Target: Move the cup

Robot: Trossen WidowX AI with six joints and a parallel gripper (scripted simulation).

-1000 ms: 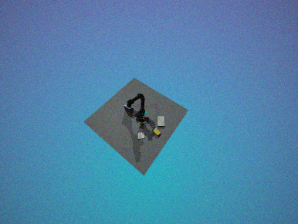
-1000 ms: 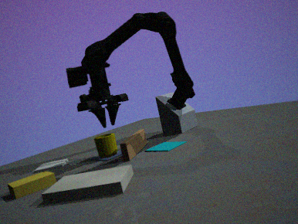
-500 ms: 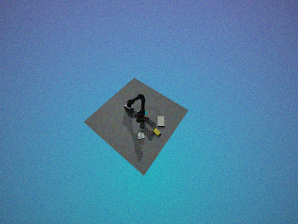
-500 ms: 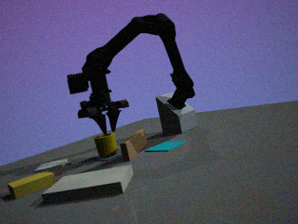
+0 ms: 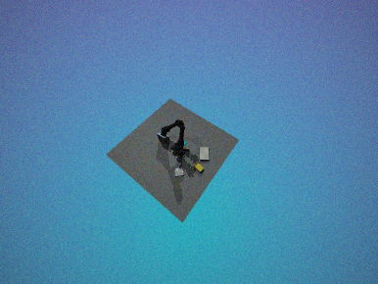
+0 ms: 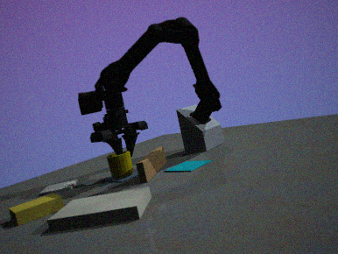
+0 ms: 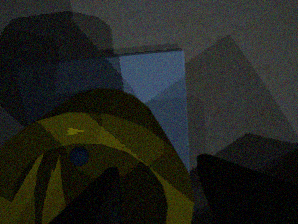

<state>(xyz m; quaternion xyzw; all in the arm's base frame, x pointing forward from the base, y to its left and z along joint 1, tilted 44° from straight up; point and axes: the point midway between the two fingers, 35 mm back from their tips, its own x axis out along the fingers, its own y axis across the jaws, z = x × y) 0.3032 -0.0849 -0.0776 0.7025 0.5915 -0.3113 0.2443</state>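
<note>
My gripper tip is 20 mm short of the yellow cup and 20 mm above it. Also, from my gripper tip: blue pad (60 mm below, 20 mm ahead); then blue marble (40 mm ahead, 30 mm below); then wooden block (90 mm to the left, 30 mm below, 10 mm behind).
</note>
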